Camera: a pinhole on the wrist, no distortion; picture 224 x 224 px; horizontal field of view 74.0 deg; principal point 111.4 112.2 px. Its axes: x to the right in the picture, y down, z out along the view. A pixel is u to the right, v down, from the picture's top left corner.
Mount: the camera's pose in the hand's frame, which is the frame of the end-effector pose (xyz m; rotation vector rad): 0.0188 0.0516 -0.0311 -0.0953 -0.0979 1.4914
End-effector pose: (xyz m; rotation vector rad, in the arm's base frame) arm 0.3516 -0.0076 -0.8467 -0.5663 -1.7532 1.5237
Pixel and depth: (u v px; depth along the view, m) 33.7 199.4 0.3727
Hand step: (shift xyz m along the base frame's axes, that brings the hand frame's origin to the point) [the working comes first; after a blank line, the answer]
In the camera's frame: -0.1948 0.2187 0.3727

-0.0557 -0.4161 0.0505
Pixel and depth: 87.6 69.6 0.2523
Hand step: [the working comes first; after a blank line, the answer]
In the camera's frame: -0.0404 -0.0723 0.2523

-0.2100 -0.1051 0.0006
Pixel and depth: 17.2 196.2 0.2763
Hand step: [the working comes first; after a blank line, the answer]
In the camera's frame: -0.1751 0.1562 0.2763

-0.0385 -0.3010 0.0568
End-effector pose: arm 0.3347 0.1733 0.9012 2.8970 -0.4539 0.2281
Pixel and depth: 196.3 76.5 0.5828
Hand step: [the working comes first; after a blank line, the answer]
In the camera's frame: 0.3329 -0.1400 0.5828

0.0539 -0.5055 -0.4639
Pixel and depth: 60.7 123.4 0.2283
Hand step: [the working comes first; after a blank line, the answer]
In the camera's frame: -0.0779 0.0172 0.2283

0.0003 -0.0107 -0.1967
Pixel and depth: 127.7 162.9 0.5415
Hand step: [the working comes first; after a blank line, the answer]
In the camera's frame: 0.0594 0.1847 0.5415

-0.1949 -0.1599 -0.4877
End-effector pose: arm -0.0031 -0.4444 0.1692 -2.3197 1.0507 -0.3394
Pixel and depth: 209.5 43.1 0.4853
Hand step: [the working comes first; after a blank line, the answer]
In the camera's frame: 0.3203 -0.2256 0.4853

0.1323 -0.1570 -0.5978
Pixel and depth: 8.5 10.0 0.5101
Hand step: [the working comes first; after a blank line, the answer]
In the camera's frame: -0.3532 -0.3508 0.5101

0.6077 0.1679 -0.2260
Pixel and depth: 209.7 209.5 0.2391
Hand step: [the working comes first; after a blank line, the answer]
In the camera's frame: 0.1581 0.1565 0.2391

-0.1535 0.0702 -0.2822
